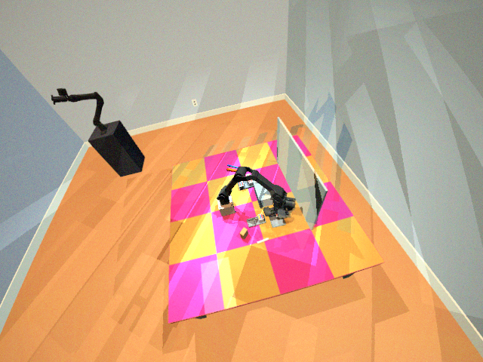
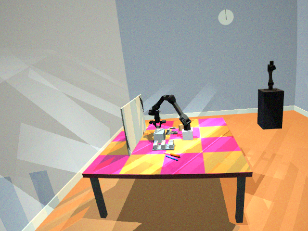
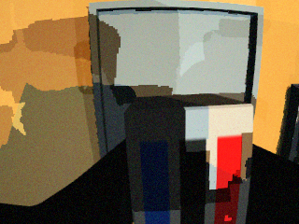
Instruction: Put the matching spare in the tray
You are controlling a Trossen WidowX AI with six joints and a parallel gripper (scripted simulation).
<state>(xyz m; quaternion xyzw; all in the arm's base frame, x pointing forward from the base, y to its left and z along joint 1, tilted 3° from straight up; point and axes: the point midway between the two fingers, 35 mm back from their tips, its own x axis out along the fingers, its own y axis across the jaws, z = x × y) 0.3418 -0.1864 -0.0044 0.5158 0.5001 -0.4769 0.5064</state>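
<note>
The flat grey tray lies 5 cm below my gripper tip and 1 cm behind it. From my gripper tip the other things lie so: brown block: 25 cm behind, 6 cm to the right, 2 cm below; then grey mounted unit: 21 cm to the left, 5 cm behind; then small rack: 15 cm behind, 4 cm below, 2 cm to the left.
</note>
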